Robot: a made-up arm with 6 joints. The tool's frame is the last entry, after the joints.
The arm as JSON. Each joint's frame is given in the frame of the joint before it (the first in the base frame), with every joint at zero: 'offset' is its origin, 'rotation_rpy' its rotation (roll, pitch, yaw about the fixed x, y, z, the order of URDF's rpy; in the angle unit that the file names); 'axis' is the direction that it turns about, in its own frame. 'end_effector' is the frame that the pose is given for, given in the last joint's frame.
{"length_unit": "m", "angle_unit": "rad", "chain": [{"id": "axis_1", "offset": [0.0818, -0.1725, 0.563], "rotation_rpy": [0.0, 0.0, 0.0], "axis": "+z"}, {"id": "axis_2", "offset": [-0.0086, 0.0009, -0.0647], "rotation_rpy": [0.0, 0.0, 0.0], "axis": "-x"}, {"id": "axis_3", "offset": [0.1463, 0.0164, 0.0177], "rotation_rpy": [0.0, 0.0, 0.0], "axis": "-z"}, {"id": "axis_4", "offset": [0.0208, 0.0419, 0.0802], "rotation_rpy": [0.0, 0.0, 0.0], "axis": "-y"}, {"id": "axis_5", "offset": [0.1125, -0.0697, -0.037], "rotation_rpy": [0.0, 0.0, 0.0], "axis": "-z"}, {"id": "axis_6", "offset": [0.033, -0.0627, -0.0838], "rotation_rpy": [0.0, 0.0, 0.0], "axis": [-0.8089, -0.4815, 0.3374]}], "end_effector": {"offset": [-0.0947, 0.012, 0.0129], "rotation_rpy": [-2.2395, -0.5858, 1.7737]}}
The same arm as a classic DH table. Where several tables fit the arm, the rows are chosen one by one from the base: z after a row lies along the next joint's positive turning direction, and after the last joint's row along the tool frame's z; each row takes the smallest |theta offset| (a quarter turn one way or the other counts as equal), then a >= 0, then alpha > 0; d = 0 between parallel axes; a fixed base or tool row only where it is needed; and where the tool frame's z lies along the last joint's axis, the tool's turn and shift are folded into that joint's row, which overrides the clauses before.
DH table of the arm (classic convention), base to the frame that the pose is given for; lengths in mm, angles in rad. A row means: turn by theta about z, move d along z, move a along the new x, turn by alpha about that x. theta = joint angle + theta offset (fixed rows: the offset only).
base (fixed): theta0 -1.128, d 0, a 190.9, alpha 0
axis_1: theta0 -0.4428, d 498.3, a -0.9, alpha 1.5708
axis_2: theta0 0, d -137.7, a -16.4, alpha 1.5708
axis_3: theta0 -1.5708, d -97.9, a 20.8, alpha -1.5708
axis_4: theta0 0, d 27.8, a 112.5, alpha 1.5708
axis_5: theta0 1.0339, d 122.1, a 70.8, alpha -1.9149
axis_6: theta0 -0.6939, d 57.2, a -36.7, alpha 1.1399
tool (fixed): theta0 -3.0638, d 52.6, a 0, alpha 0

